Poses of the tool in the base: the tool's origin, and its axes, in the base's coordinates. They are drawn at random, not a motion.
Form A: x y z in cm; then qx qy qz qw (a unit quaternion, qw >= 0).
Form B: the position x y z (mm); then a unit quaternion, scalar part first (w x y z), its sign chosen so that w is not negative. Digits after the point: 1 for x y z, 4 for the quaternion.
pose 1, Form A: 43.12 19.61 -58.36 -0.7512 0.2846 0.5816 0.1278
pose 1, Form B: 431.2 196.1 -583.6 0.1278 -0.7512 0.2846 0.5816
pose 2, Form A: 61.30 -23.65 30.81 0.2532 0.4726 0.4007 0.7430
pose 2, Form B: 613.0 -236.5 308.1 0.7430 0.2532 0.4726 0.4007
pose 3, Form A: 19.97 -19.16 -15.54 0.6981 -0.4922 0.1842 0.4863
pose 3, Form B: 199.7 -191.6 -155.4 0.4863 0.6981 -0.4922 0.1842
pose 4, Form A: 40.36 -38.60 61.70 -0.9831 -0.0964 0.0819 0.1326
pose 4, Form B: 403.6 -386.0 617.0 0.1326 -0.9831 -0.0964 0.0819
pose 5, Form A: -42.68 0.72 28.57 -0.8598 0.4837 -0.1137 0.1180
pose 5, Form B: -426.8 7.2 285.7 0.1180 -0.8598 0.4837 -0.1137
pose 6, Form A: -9.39 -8.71 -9.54 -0.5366 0.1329 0.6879 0.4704
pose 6, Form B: -93.9 -87.1 -95.4 0.4704 -0.5366 0.1329 0.6879
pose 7, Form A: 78.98 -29.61 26.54 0.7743 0.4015 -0.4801 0.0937
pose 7, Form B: 789.8 -296.1 265.4 0.0937 0.7743 0.4015 -0.4801
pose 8, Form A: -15.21 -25.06 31.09 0.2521 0.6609 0.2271 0.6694
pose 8, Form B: -152.1 -250.6 310.9 0.6694 0.2521 0.6609 0.2271
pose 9, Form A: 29.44 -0.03 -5.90 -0.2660 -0.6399 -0.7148 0.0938
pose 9, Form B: 294.4 -0.3 -59.0 0.0938 -0.2660 -0.6399 -0.7148
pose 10, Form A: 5.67 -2.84 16.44 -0.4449 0.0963 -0.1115 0.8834
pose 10, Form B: 56.7 -28.4 164.4 0.8834 -0.4449 0.0963 -0.1115
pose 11, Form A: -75.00 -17.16 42.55 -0.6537 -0.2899 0.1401 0.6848
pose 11, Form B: -750.0 -171.6 425.5 0.6848 -0.6537 -0.2899 0.1401
